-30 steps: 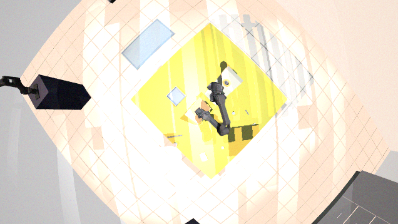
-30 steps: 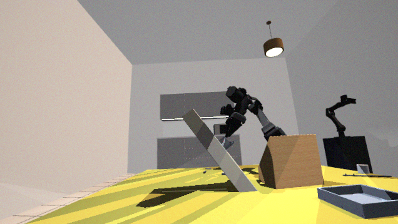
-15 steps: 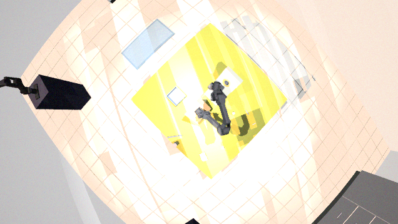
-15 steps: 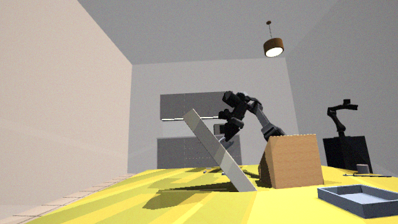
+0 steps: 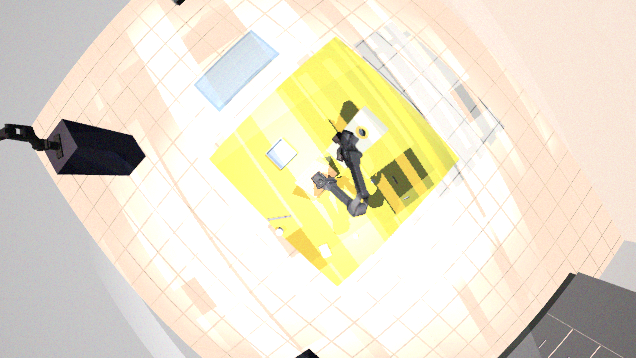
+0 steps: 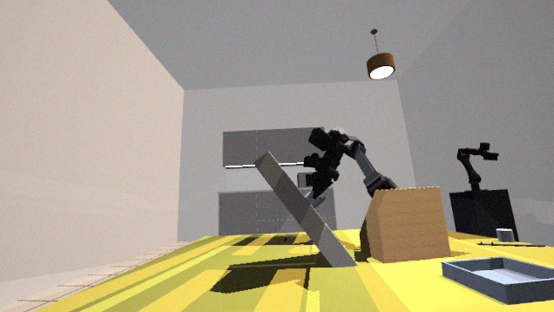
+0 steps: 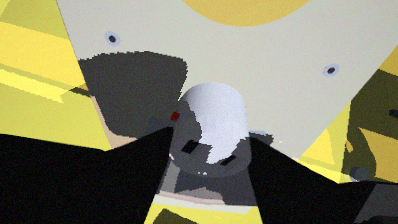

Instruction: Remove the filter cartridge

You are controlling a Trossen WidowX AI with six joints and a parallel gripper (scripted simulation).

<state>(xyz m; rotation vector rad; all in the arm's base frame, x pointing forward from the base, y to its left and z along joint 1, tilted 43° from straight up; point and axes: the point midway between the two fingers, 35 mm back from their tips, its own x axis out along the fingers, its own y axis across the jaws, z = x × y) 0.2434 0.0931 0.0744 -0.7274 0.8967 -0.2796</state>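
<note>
My gripper tip is now 5 cm short of the grey service panel and 2 cm above it. Round my gripper tip: tray: 35 cm behind, 26 cm to the left, 18 cm below; then round filter cartridge: right at my gripper tip.
</note>
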